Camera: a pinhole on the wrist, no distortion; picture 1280 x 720 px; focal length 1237.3 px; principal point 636.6 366.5 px. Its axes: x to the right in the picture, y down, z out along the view. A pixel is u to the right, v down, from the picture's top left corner.
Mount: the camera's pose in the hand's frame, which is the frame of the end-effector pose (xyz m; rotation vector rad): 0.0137 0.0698 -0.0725 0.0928 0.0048 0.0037
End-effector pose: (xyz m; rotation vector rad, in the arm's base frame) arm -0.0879 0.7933 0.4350 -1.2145 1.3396 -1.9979
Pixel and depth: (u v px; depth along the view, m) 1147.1 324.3 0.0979
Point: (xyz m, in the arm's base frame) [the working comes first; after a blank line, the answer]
In the camera's frame: 0.0404 -0.0033 0.0979

-0.1013 0.7153 0.4099
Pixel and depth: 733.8 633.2 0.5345
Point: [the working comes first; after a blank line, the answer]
In the camera's frame: 0.0420 0.1152 0.5345

0.2678 0.4537 0.4059
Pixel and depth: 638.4 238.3 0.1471
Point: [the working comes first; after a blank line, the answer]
In the camera's frame: 0.0002 -0.0152 0.1471

-0.0381 0.7279 0.4149
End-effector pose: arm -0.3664 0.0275 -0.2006 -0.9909 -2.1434 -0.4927
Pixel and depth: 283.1 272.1 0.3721
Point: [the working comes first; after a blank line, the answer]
In the camera's frame: -0.1063 -0.0284 0.3721

-0.4522 0.1610 -0.4663
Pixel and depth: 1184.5 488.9 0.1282
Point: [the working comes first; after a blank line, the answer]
In the camera's frame: 0.0568 0.0127 0.1282

-0.3687 0.1410 -0.1828
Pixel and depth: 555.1 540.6 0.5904
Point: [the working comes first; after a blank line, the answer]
In the camera's frame: -0.0389 0.0831 0.5904

-0.5139 0.3870 -0.5651
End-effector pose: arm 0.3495 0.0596 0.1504 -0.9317 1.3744 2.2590
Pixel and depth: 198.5 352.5 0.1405
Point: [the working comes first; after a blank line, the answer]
In the camera's frame: -0.0497 -0.0016 0.1405

0.3190 0.0944 0.2322
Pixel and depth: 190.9 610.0 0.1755
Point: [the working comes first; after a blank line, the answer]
In the camera's frame: -0.0632 0.0345 0.1755

0.2960 0.1131 0.2750
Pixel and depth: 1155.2 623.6 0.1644
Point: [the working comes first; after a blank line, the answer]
In the camera's frame: 0.0689 0.0342 0.1644

0.2033 0.0957 0.1819
